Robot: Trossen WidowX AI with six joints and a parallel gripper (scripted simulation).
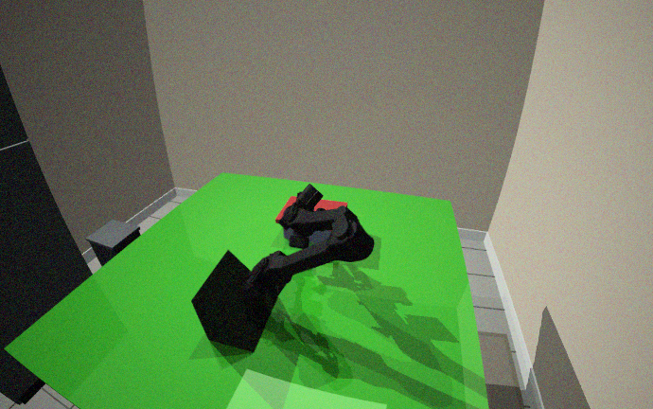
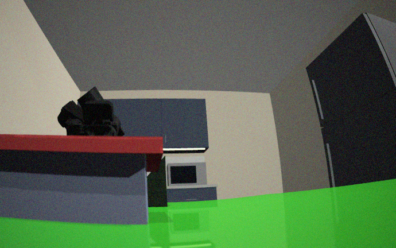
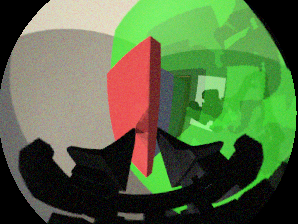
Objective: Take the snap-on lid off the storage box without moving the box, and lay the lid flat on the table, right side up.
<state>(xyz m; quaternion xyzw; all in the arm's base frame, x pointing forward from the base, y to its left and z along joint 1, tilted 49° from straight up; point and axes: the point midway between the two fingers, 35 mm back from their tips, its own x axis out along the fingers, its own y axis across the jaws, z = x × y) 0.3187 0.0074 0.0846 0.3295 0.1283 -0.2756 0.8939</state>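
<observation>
The red lid lies 80 mm ahead of my gripper tip, 10 mm to the left of it and 10 mm above it. From my gripper tip the other things lie so: blue-grey storage box: 80 mm ahead, 40 mm below, 10 mm to the left.
</observation>
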